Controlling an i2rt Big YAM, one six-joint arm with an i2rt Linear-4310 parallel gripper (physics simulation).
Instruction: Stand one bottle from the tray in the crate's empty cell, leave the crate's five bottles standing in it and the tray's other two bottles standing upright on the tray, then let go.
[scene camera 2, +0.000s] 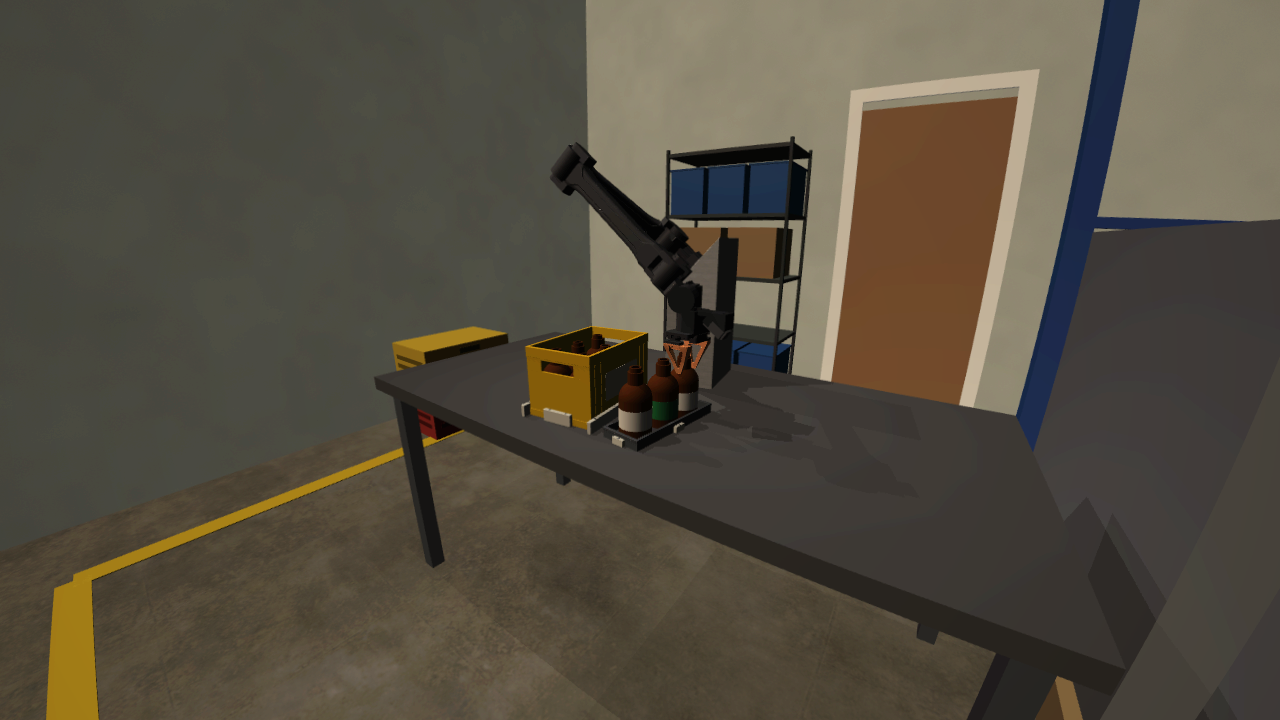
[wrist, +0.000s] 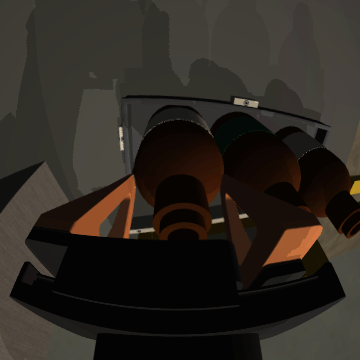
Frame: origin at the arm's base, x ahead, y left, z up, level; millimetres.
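Where they show: gripper, between the fingertips: (scene camera 2: 686, 371) (wrist: 177, 181); arm's base, origin of its link: (scene camera 2: 698, 272).
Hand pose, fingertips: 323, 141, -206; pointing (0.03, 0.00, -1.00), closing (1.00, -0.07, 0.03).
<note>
Things, the pixels of their centre, and the offset from my fingertips, as dx, dy, dz. "*": a spot on its surface instead. Level surfaces: height alone.
- tray's far white-label bottle, middle of its body: (wrist: 178, 164) (scene camera 2: 683, 383) +1, -6, -33
- dark tray, middle of its body: (wrist: 236, 143) (scene camera 2: 660, 419) +77, -21, -103
- green-label bottle, middle of its body: (wrist: 258, 170) (scene camera 2: 662, 391) +76, -18, -33
- yellow crate, middle of its body: (wrist: 227, 279) (scene camera 2: 591, 372) +73, -237, -28
- dark table, height of its surface: dz -115
- arm's upright grey mount, a spot on its surface: (scene camera 2: 718, 313) * +15, +82, +150
The gripper (scene camera 2: 686, 367) (wrist: 178, 176) is open, its orange fingers on either side of the upper part of the tray's far white-label bottle (scene camera 2: 687, 391) (wrist: 179, 150); finger contact cannot be told. That bottle stands upright on the dark tray (scene camera 2: 664, 430) (wrist: 128, 150). The green-label bottle (scene camera 2: 663, 386) (wrist: 260, 160) stands upright in the tray's middle, close to the right finger in the wrist view. The near white-label bottle (scene camera 2: 634, 398) (wrist: 325, 172) stands upright at the other end. The yellow crate (scene camera 2: 559, 391) stands beside the tray; brown bottle tops (scene camera 2: 597, 342) show inside, its cells mostly hidden.
The dark table (scene camera 2: 805, 483) carries the crate and tray. Pale brackets (scene camera 2: 556, 417) (wrist: 245, 102) sit along their edges. The arm's upright grey mount (scene camera 2: 718, 313) stands just behind the gripper. A shelf rack (scene camera 2: 793, 188) and a brown door (scene camera 2: 921, 250) are behind the table.
</note>
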